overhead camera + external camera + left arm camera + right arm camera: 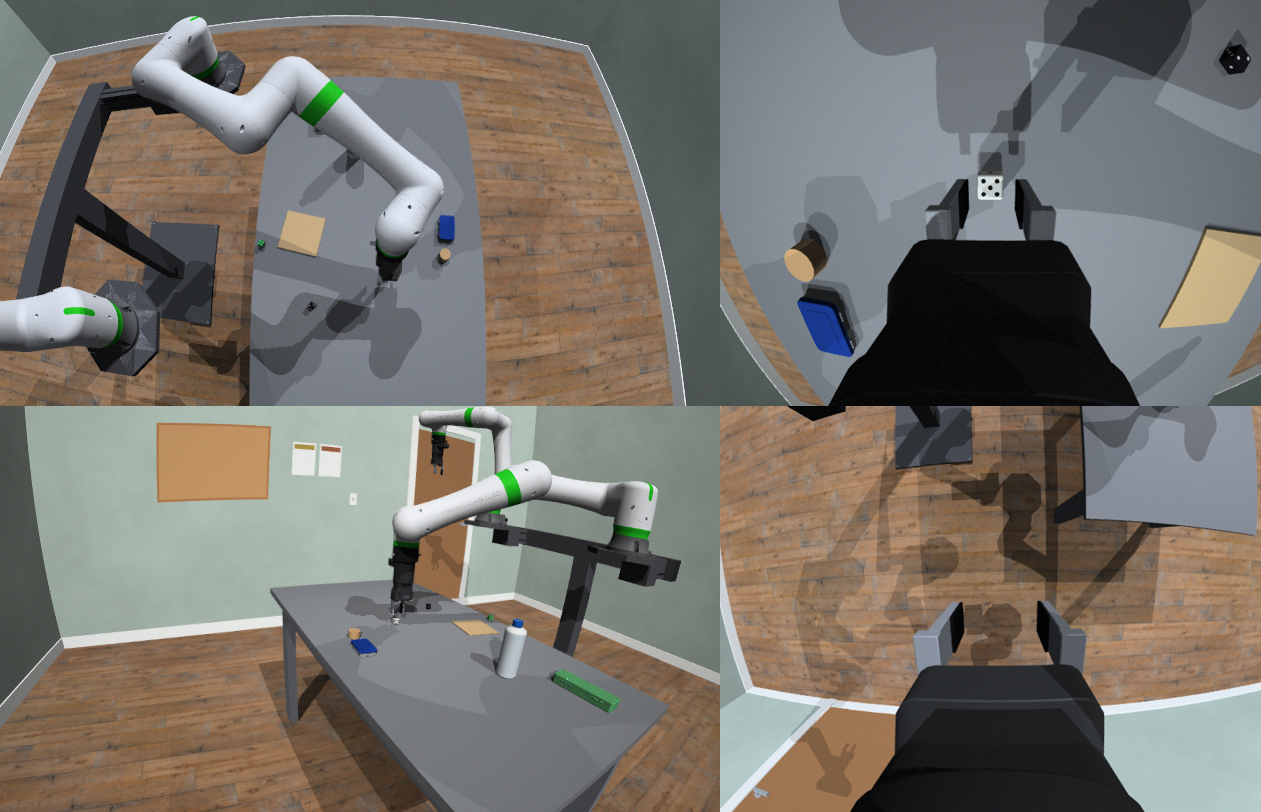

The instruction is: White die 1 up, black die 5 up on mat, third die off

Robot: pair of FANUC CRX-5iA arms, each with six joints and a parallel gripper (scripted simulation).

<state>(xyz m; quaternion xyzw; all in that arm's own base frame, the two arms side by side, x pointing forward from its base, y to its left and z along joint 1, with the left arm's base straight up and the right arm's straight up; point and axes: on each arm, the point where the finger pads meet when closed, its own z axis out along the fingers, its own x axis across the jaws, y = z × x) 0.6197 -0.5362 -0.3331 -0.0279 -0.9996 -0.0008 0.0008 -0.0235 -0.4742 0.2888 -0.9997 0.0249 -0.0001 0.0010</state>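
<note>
Right now my left hand is 50 mm above the white die. Round my left hand: black die (220 mm behind, 150 mm to the right, 50 mm below); blue box (190 mm ahead, 200 mm to the left, 50 mm below); tan cylinder (190 mm ahead, 100 mm to the left, 50 mm below).
</note>
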